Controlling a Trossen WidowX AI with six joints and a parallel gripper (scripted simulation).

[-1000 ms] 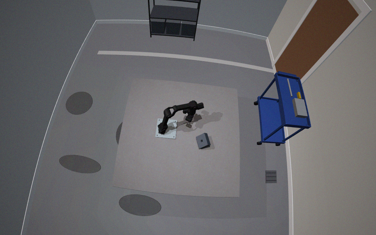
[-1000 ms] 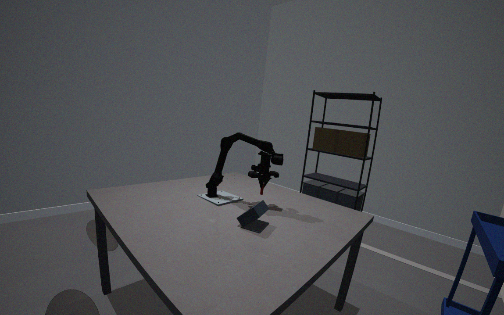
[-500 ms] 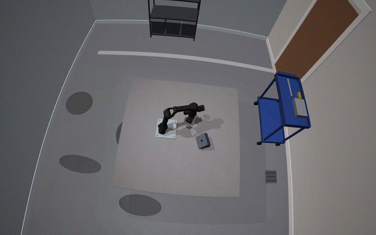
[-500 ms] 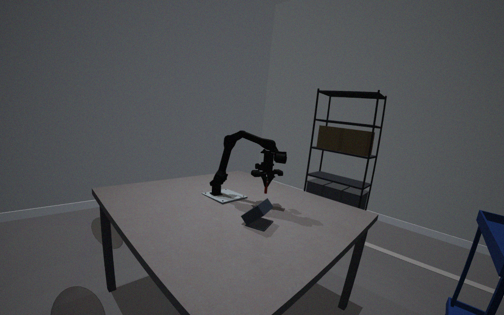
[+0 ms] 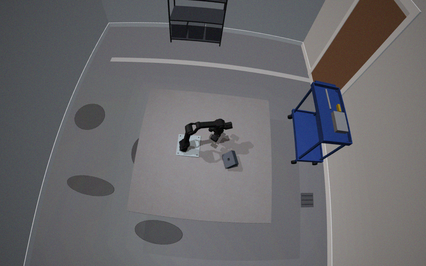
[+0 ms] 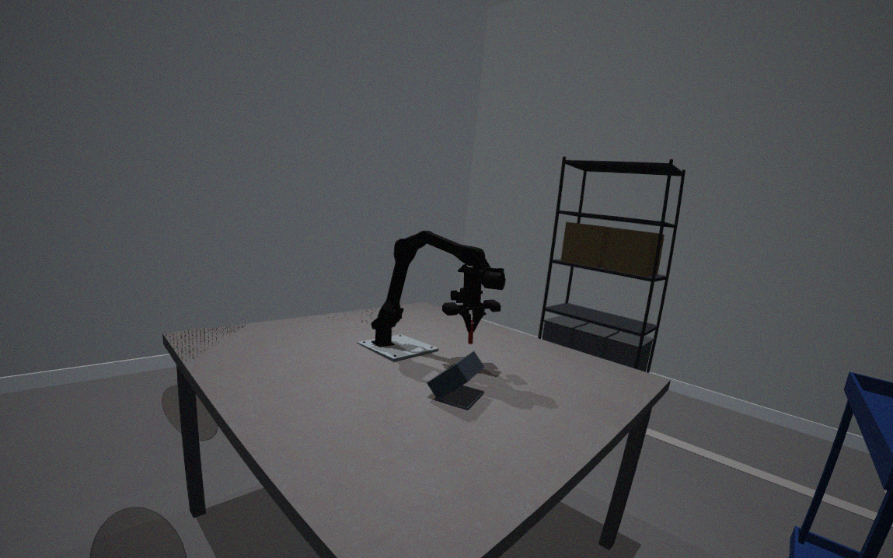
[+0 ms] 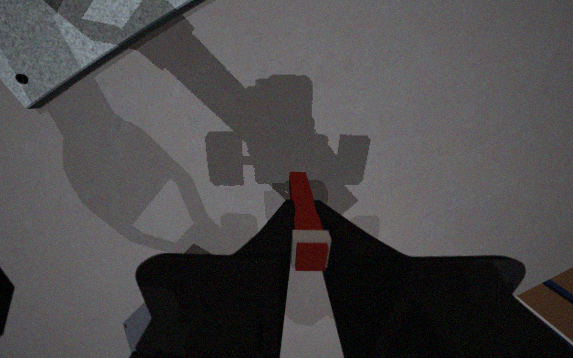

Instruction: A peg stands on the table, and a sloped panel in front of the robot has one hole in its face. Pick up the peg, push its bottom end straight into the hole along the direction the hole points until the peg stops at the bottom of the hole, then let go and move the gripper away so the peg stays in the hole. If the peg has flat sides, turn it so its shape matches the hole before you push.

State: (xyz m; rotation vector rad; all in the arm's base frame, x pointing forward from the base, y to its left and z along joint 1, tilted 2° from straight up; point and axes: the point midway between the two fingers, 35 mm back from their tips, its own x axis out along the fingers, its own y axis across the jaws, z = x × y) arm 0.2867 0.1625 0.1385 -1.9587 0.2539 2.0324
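My gripper tip is 18 cm to the left of the sloped grey panel, 16 cm short of it and 6 cm above it. Round my gripper tip: red square peg 2 cm above.
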